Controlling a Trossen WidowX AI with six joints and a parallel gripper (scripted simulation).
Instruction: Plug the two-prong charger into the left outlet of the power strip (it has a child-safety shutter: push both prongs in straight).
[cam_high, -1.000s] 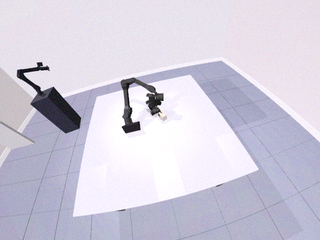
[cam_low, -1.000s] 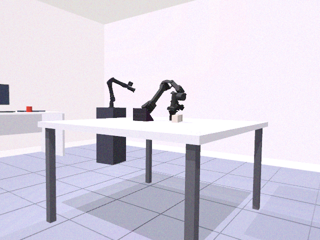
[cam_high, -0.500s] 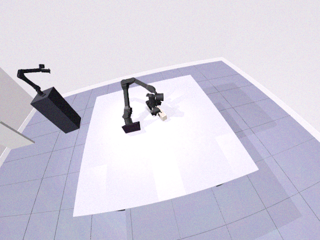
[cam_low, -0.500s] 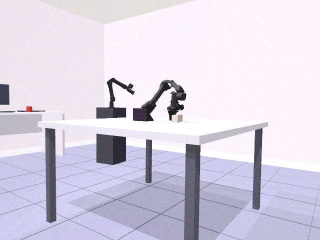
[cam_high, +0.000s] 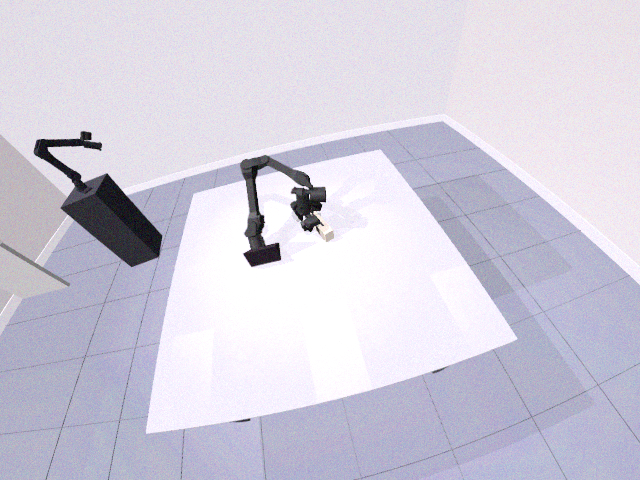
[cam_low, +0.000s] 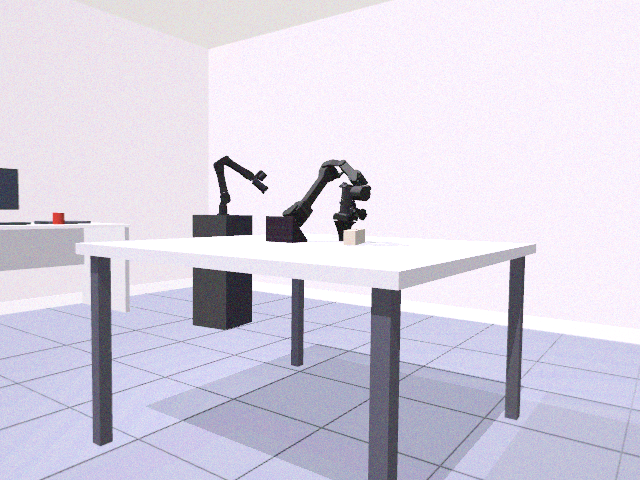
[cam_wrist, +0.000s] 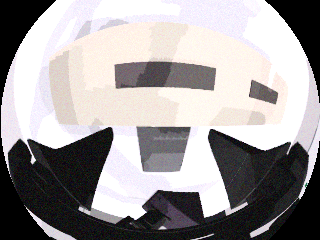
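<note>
Now: the dark charger 2 cm ahead of my gripper tip and 1 cm above it.
</note>
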